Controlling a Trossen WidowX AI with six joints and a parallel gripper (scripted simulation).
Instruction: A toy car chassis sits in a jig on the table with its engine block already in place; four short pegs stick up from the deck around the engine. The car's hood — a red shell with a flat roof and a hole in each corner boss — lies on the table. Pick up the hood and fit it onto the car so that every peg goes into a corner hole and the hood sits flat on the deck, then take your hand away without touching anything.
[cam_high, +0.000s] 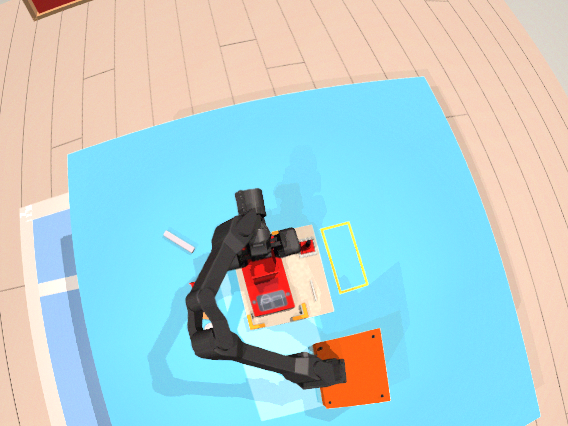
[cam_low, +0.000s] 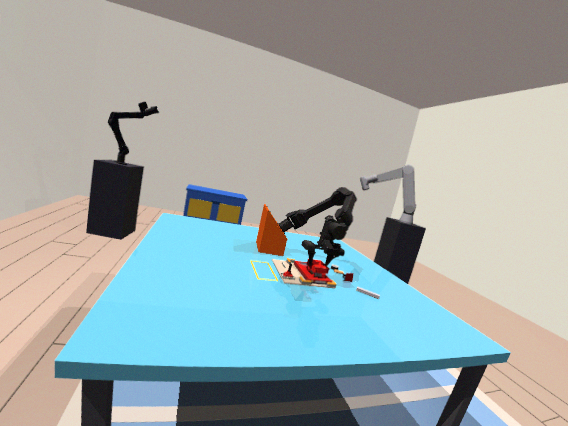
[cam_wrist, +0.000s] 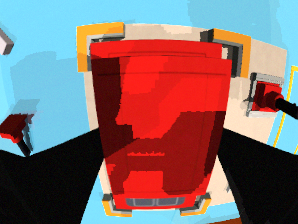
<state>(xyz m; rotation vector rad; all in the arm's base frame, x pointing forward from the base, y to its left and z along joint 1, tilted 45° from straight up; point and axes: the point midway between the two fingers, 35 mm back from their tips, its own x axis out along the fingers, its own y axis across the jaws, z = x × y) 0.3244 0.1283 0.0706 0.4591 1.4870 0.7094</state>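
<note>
The red hood is right at my gripper tip. From my gripper tip the other things lie so: jig 40 mm behind, 40 mm to the right, 50 mm below; white bar 80 mm ahead, 220 mm to the left, 50 mm below.
</note>
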